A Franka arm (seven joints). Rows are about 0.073 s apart.
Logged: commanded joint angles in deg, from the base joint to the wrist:
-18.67 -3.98 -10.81 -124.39 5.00 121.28 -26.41
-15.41 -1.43 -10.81 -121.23 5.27 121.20 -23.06
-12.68 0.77 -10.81 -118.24 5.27 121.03 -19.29
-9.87 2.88 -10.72 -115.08 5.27 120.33 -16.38
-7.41 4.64 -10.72 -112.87 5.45 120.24 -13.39
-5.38 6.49 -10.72 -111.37 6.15 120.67 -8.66
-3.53 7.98 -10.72 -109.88 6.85 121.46 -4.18
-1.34 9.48 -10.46 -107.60 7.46 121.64 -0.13
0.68 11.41 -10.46 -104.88 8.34 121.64 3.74
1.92 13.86 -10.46 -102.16 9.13 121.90 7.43
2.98 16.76 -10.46 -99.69 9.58 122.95 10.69
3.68 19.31 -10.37 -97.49 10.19 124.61 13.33
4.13 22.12 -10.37 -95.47 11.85 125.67 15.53
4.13 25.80 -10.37 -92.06 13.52 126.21 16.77
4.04 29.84 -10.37 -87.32 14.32 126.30 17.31
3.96 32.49 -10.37 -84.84 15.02 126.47 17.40
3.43 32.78 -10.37 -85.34 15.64 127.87 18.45
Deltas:
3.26 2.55 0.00 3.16 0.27 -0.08 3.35
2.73 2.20 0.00 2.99 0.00 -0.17 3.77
2.81 2.11 0.09 3.16 0.00 -0.70 2.91
2.46 1.76 0.00 2.21 0.18 -0.09 2.99
2.03 1.85 0.00 1.50 0.70 0.43 4.73
1.85 1.49 0.00 1.49 0.70 0.79 4.48
2.19 1.50 0.26 2.28 0.61 0.18 4.05
2.02 1.93 0.00 2.72 0.88 0.00 3.87
1.24 2.45 0.00 2.72 0.79 0.26 3.69
1.06 2.90 0.00 2.47 0.45 1.05 3.26
0.70 2.55 0.09 2.20 0.61 1.66 2.64
0.45 2.81 0.00 2.02 1.66 1.06 2.20
0.00 3.68 0.00 3.41 1.67 0.54 1.24
-0.09 4.04 0.00 4.74 0.80 0.09 0.54
-0.08 2.65 0.00 2.48 0.70 0.17 0.09
-0.53 0.29 0.00 -0.50 0.62 1.40 1.05

